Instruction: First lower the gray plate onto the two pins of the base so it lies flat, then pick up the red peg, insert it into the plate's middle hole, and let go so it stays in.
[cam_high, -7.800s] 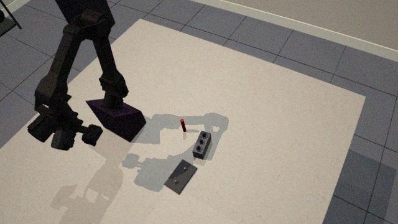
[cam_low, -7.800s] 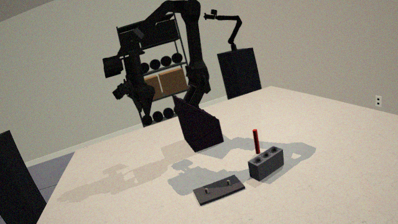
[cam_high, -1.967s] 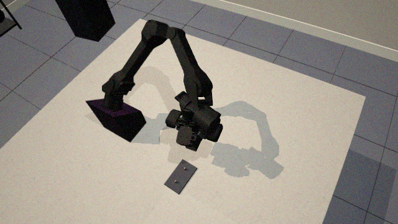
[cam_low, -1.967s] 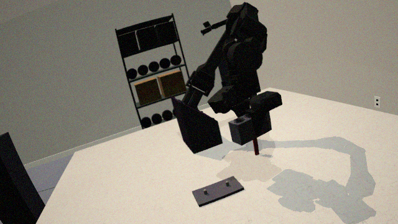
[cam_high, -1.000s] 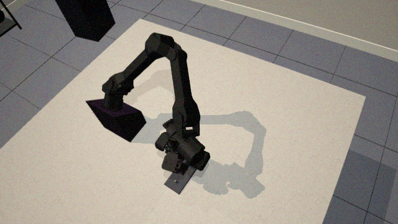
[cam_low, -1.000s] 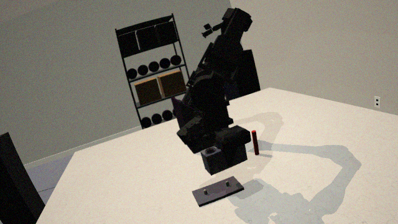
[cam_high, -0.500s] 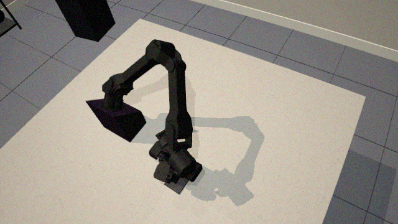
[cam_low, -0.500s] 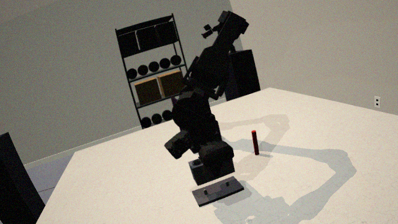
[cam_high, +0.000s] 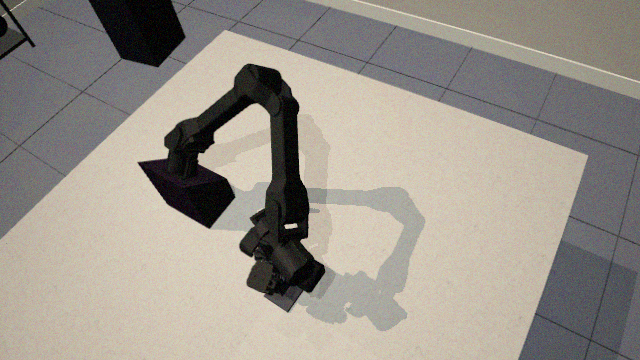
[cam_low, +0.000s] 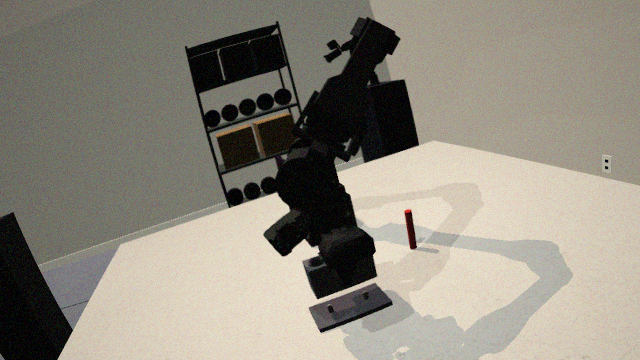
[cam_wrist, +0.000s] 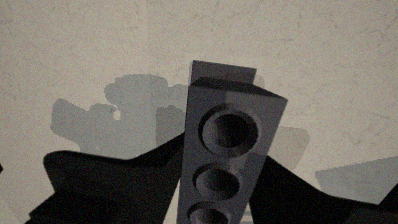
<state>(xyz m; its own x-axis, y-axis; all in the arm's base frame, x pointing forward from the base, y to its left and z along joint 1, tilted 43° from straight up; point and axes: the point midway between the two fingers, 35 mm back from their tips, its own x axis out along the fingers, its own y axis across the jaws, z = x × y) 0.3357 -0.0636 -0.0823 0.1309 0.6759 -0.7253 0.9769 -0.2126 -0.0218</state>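
My gripper tip is now 50 mm above the base. Round my gripper tip: red peg 190 mm to the left, 80 mm behind, 20 mm below; gray plate 30 mm above.
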